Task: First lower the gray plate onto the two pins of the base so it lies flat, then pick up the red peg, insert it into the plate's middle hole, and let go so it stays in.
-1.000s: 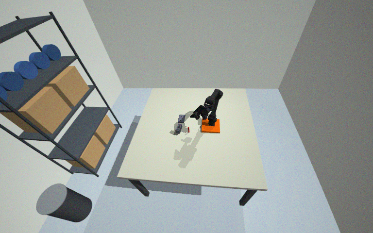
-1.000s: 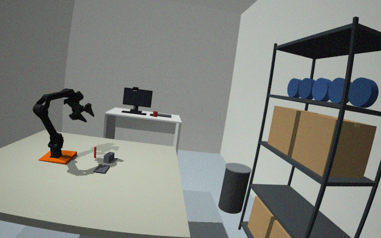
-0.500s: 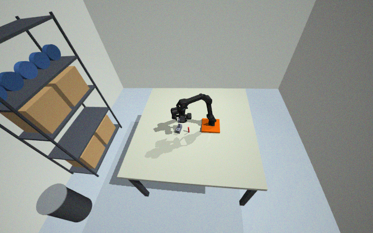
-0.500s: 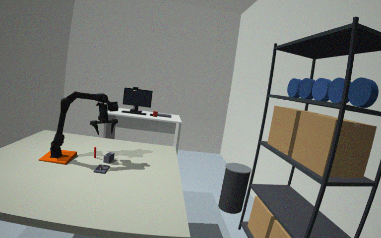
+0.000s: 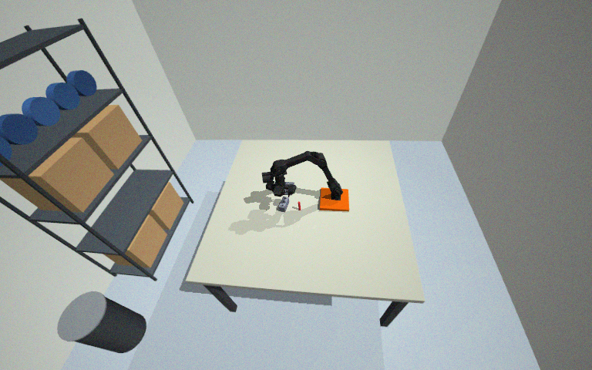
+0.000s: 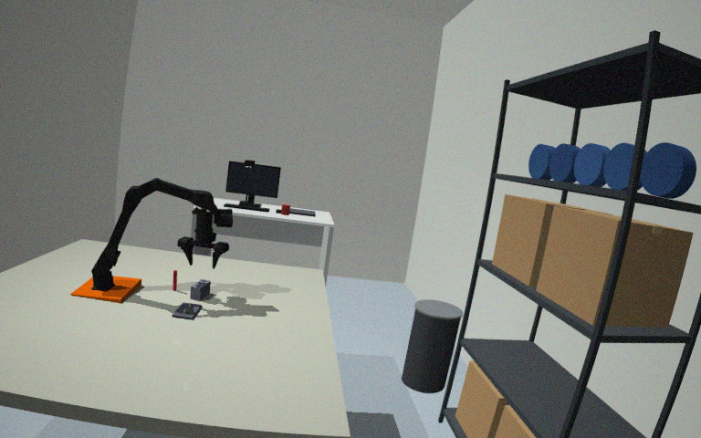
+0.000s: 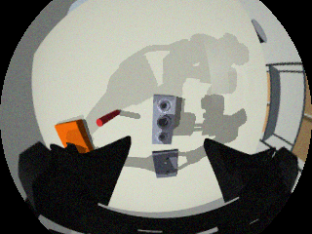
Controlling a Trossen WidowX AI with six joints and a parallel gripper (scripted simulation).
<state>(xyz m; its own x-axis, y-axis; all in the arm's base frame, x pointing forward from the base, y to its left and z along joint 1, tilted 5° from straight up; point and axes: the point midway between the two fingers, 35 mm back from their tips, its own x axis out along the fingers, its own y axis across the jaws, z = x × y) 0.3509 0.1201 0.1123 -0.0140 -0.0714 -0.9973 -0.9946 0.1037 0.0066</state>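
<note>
Right now my gripper tip is 8 cm above the gray plate. The rest, counted from my gripper tip: red peg: 11 cm behind, 2 cm to the left, 8 cm below; dark base: 16 cm to the right, 11 cm below.
</note>
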